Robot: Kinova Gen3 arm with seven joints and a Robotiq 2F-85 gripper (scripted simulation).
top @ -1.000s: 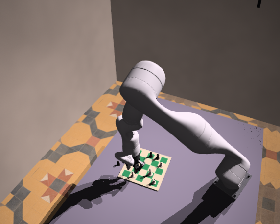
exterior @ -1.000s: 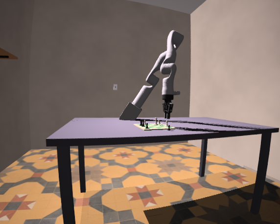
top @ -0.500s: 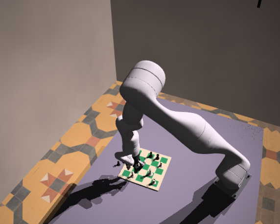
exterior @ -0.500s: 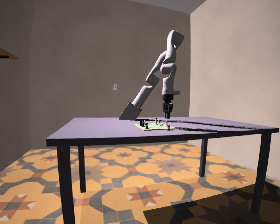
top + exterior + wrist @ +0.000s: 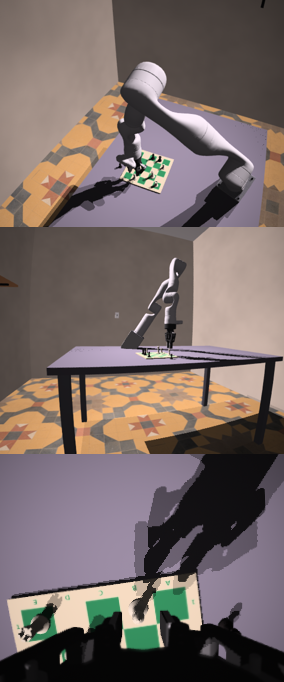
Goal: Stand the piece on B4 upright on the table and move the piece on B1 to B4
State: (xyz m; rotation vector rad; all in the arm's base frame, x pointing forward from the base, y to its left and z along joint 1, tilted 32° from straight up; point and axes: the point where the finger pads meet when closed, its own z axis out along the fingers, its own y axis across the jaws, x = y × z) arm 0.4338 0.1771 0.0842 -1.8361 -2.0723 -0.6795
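The white piece is 4 cm below my hand. Also, from my hand: chessboard (2 cm behind, 9 cm to the right, 7 cm below).
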